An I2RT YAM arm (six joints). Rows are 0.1 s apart.
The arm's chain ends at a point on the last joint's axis. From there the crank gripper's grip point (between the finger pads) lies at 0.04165 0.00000 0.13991 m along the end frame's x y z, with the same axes.
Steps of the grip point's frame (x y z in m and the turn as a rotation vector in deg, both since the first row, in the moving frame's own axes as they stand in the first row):
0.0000 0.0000 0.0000 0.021 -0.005 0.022
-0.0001 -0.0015 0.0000 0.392 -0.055 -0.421
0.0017 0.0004 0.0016 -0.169 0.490 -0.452
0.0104 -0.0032 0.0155 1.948 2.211 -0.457
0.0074 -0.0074 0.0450 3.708 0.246 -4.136
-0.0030 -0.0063 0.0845 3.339 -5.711 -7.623
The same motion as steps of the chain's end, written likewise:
0.0000 0.0000 0.0000 0.021 -0.005 0.022
0.0000 -0.0002 0.0000 0.392 -0.055 -0.421
0.0005 0.0003 0.0020 -0.169 0.490 -0.452
0.0051 0.0019 0.0173 1.948 2.211 -0.457
0.0072 0.0047 0.0456 3.708 0.246 -4.136
0.0120 0.0065 0.0815 3.339 -5.711 -7.623

